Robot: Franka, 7 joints.
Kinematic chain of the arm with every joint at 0, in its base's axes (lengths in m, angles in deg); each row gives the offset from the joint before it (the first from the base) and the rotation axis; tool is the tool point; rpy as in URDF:
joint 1: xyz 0 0 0.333 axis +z
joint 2: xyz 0 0 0 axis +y
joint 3: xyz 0 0 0.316 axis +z
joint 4: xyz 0.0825 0 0 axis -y
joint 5: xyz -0.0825 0 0.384 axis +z
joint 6: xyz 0 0 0 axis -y
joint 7: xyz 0.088 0 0 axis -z
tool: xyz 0 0 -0.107 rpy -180 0 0
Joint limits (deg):
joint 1: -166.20..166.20
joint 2: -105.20..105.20
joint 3: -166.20..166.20
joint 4: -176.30..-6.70
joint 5: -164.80..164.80
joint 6: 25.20..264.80
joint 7: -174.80..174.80
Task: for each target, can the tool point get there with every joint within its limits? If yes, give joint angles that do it. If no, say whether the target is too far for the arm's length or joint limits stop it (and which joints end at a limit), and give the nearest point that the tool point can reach.
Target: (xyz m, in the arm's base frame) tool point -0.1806 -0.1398 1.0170
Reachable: yes | joints 135.20 28.72 122.07 -57.61 -79.80 229.01 23.99
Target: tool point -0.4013 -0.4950 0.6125
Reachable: yes | joints -5.62 -27.97 -119.38 -86.83 -97.15 190.44 -20.89
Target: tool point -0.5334 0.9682 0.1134
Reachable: no: too far | nearest point -0.4060 0.7370 0.1658 | short by 0.269 m
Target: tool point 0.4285 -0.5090 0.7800
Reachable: yes | joints -100.71 42.57 84.43 -66.22 -69.60 159.79 -101.57
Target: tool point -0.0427 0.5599 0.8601
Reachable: yes | joints 65.06 -1.05 25.21 -79.57 -51.95 159.85 -88.64
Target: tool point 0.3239 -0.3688 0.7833
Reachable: yes | joints 28.41 67.21 -123.98 -104.95 -107.31 122.19 -79.51
